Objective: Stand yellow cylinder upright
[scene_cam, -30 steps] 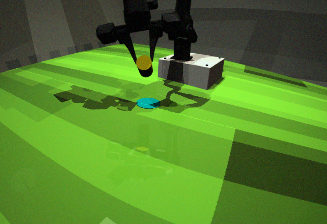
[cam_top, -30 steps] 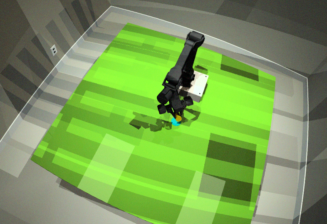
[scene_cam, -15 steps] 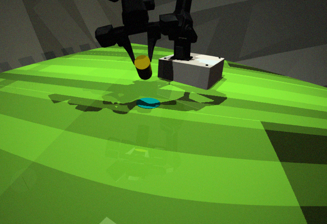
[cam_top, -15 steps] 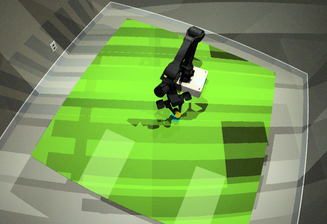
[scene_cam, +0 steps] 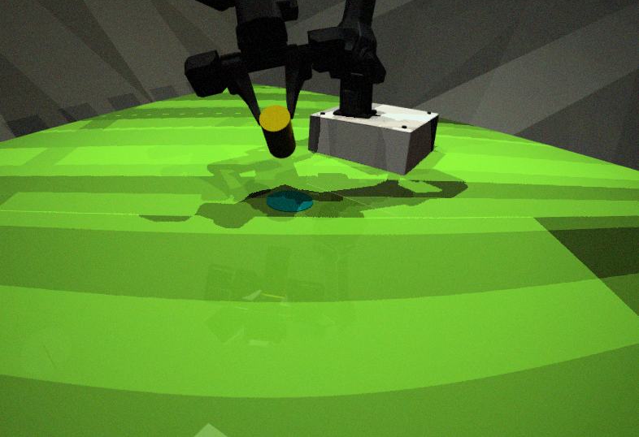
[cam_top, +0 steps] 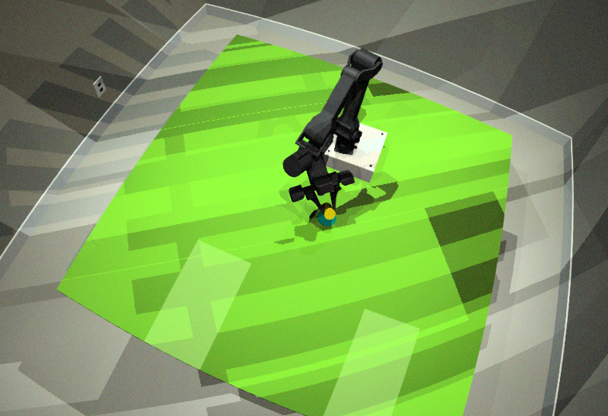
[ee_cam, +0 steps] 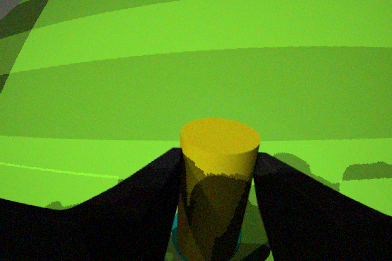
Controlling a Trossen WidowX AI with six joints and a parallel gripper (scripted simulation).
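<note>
Right now the cyan circle is 4 cm behind my gripper tip and 11 cm below it. Round my gripper tip: yellow cylinder 1 cm behind, 2 cm below.
</note>
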